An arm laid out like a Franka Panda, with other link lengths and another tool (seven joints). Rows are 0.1 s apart.
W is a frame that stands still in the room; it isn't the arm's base.
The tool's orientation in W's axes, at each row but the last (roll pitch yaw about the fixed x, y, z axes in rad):
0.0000 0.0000 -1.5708
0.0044 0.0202 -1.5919
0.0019 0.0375 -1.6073
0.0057 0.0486 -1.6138
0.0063 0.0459 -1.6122
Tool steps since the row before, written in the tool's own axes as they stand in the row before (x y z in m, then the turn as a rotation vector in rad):
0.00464 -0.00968 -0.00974 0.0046 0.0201 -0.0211
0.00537 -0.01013 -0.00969 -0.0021 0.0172 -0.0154
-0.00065 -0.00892 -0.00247 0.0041 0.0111 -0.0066
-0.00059 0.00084 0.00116 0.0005 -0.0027 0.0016
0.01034 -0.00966 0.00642 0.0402 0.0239 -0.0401
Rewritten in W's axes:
-0.00968 -0.00464 -0.00974 0.0201 -0.0046 -0.0211
-0.01019 -0.00496 -0.00984 0.0173 0.0020 -0.0153
-0.00888 0.00107 -0.00246 0.0110 -0.0043 -0.0067
0.00086 0.00050 0.00119 -0.0027 -0.0005 0.0016
-0.01013 -0.01021 0.00588 0.0225 -0.0393 -0.0418

